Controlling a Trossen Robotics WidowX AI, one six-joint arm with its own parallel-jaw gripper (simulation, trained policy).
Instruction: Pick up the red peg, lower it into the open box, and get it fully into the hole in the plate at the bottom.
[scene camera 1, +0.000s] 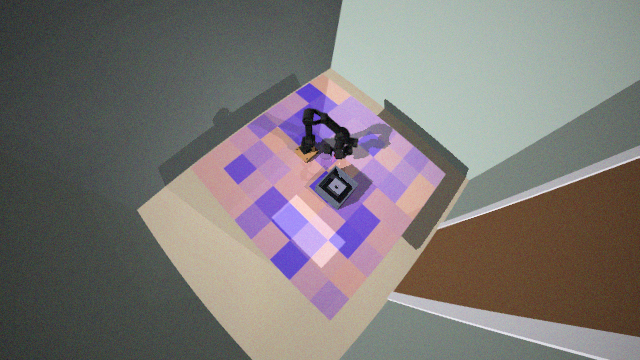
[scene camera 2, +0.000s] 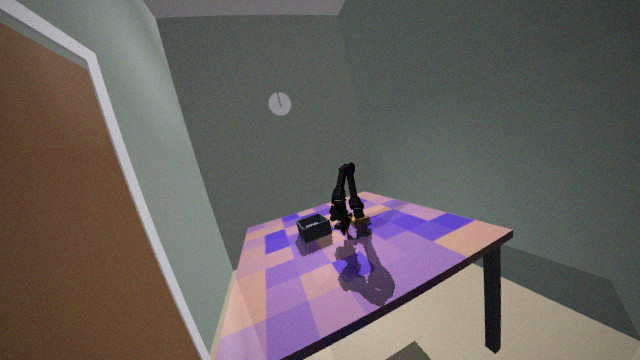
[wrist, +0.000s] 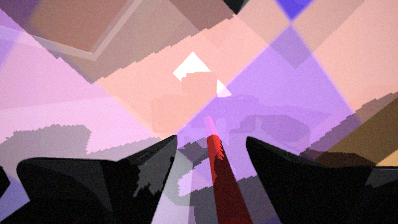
The pictures show: my gripper and a grey box.
